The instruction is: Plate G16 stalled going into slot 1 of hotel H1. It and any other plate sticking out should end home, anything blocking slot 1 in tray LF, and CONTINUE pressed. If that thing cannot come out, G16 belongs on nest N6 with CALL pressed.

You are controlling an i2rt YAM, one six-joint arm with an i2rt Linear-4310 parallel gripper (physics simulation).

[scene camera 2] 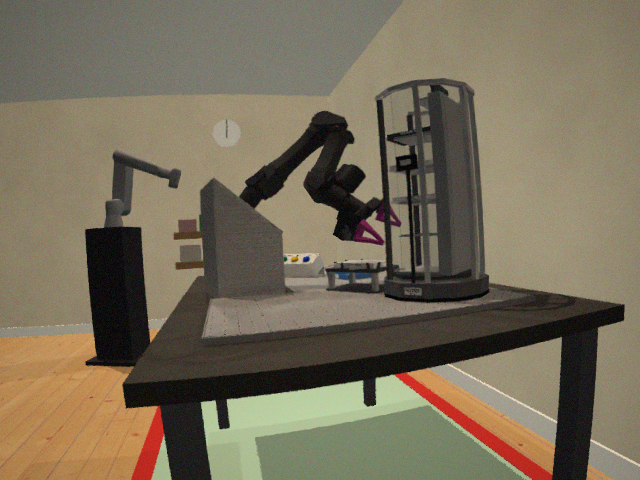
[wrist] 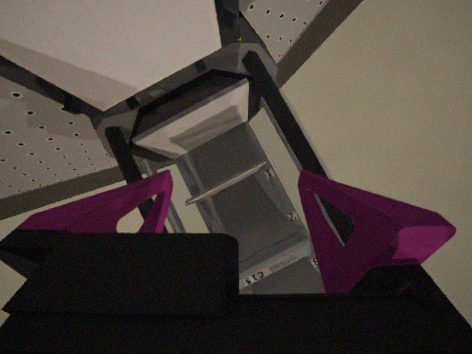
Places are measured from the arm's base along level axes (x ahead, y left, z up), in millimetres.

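Pixels of known places: gripper, fingertip midpoint: (scene camera 2: 392, 234) (wrist: 235, 177); arm's base at its link origin: (scene camera 2: 240, 211).
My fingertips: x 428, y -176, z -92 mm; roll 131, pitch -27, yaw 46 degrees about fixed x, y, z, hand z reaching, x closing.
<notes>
Ahead of a thing's pixels: the offset from my fingertips to its middle. "*": to the spot under its first point. Level surfaces: height alone.
Hotel H1 {dz +103, dx +82, dy -87 mm} (scene camera 2: 454, 186) (wrist: 286, 117) is the tall round rack with dark posts and a grey back. In the wrist view its slot numbers 1, 2 and 3 show; a thin pale ledge {* dz -4, dx +59, dy -68 mm} (wrist: 227, 184) lies beside number 1. Plate C15 {dz +82, dx +65, dy -69 mm} (wrist: 282, 265) sits near number 3. A large pale plate {dz -78, dx -78, dy +51 mm} (scene camera 2: 356, 264) (wrist: 130, 45) lies on the low nest stand (scene camera 2: 352, 279) in front of the hotel; its label does not show. My gripper (scene camera 2: 391, 235) (wrist: 235, 177) is open and empty, above the stand and facing the hotel's front. Whether anything blocks slot 1 I cannot tell.
A white button box {dz -103, dx -296, dy +452 mm} (scene camera 2: 306, 266) with green, yellow and blue buttons stands behind the nest stand. Something blue (scene camera 2: 354, 275) shows under the stand. A grey sloped housing (scene camera 2: 242, 248) stands left of it on the perforated board {dz -145 mm} (scene camera 2: 289, 320). A black display post {* dz +25, dx +10, dy -179 mm} (scene camera 2: 412, 222) shows at the hotel.
</notes>
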